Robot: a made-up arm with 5 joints.
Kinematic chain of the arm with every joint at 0, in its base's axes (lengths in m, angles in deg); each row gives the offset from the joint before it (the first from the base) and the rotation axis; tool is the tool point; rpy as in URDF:
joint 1: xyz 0 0 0.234 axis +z
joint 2: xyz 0 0 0 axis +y
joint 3: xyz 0.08 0 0.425 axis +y
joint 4: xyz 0.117 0 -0.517 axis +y
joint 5: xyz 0.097 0 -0.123 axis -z
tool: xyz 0 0 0 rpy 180 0 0
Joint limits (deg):
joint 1: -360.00..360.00
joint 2: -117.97..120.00
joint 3: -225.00..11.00
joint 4: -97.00..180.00
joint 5: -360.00..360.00
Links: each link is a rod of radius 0.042 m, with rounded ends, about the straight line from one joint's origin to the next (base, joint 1, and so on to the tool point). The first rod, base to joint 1, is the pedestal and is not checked.
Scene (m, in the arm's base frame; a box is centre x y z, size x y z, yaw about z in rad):
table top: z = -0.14
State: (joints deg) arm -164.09 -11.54 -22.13 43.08 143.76
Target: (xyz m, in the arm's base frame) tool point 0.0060 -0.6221 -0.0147
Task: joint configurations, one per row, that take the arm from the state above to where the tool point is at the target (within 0.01 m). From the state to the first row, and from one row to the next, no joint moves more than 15 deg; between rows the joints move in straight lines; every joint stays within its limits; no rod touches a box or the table.
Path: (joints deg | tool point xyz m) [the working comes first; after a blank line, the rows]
Joints at the target: -89.45 27.81 -48.10 34.42 143.76
Straight joint move there: clear.

1: -151.65 -4.98 -26.46 41.64 143.76 | -0.4277 -0.2308 0.1460
2: -139.21 1.58 -30.79 40.19 143.76 | -0.3921 -0.3383 0.1232
3: -126.77 8.14 -35.12 38.75 143.76 | -0.3281 -0.4390 0.0955
4: -114.33 14.69 -39.45 37.31 143.76 | -0.2373 -0.5247 0.0632
5: -101.89 21.25 -43.77 35.87 143.76 | -0.1238 -0.5878 0.0263
6: -89.45 27.81 -48.10 34.42 143.76 | 0.0060 -0.6221 -0.0147

